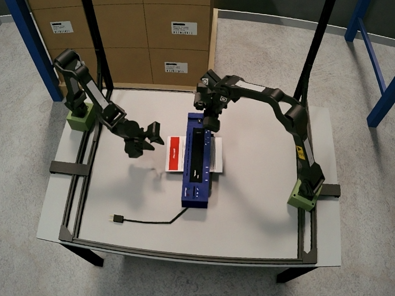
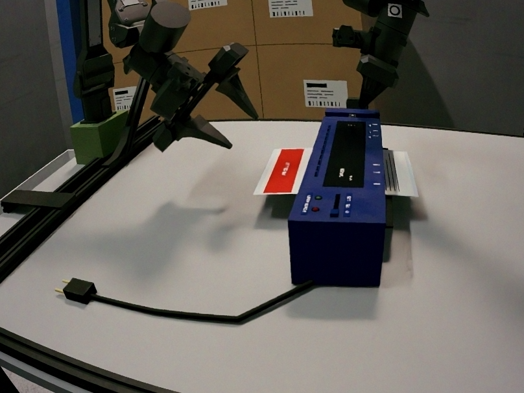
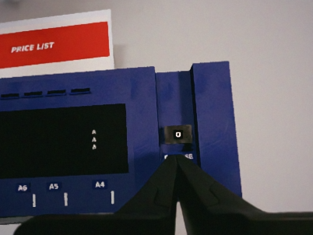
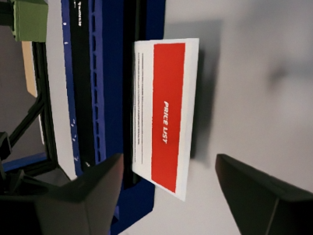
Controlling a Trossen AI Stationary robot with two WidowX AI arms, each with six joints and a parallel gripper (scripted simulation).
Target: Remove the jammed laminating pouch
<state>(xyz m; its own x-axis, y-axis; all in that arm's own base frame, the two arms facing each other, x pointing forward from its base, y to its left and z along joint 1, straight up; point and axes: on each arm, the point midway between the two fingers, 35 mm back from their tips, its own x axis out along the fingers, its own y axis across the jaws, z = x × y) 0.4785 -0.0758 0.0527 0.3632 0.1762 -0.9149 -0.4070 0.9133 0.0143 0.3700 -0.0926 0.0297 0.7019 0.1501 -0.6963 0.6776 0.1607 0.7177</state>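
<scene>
My left gripper is now 50 mm above the release key, 30 mm to the left of it and 10 mm short of it. Round my left hand: plug (480 mm ahead, 190 mm to the right, 120 mm below).
</scene>
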